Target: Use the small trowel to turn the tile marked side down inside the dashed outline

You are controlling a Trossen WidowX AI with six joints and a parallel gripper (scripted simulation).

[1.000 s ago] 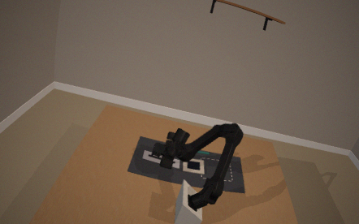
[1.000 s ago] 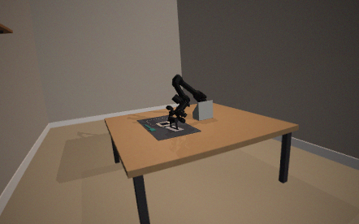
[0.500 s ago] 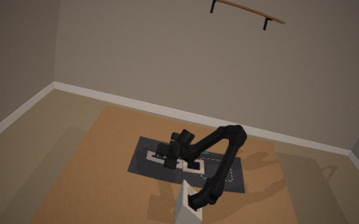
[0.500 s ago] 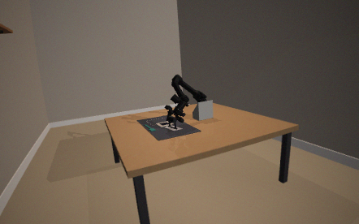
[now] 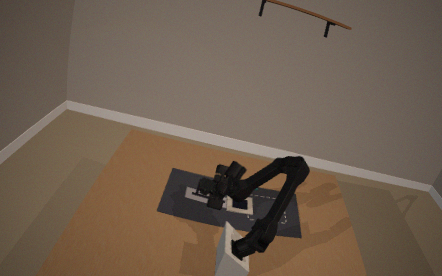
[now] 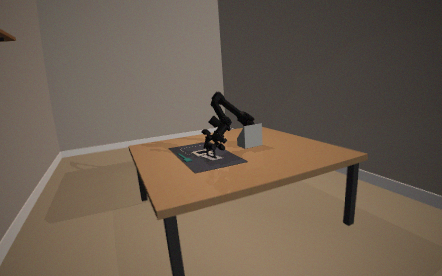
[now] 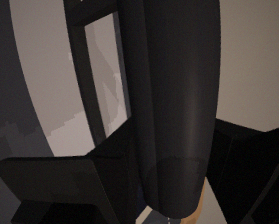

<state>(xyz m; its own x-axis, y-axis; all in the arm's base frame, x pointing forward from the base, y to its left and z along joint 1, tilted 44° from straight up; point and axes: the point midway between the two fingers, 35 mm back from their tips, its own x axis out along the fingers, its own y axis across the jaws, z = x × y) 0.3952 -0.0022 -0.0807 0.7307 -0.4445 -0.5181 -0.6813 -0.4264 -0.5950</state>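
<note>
The tile lies 12 cm to the right of my gripper tip, 5 cm below it and 3 cm behind it. Round my gripper tip: teal flat tool (11 cm ahead, 9 cm to the right, 5 cm below).
</note>
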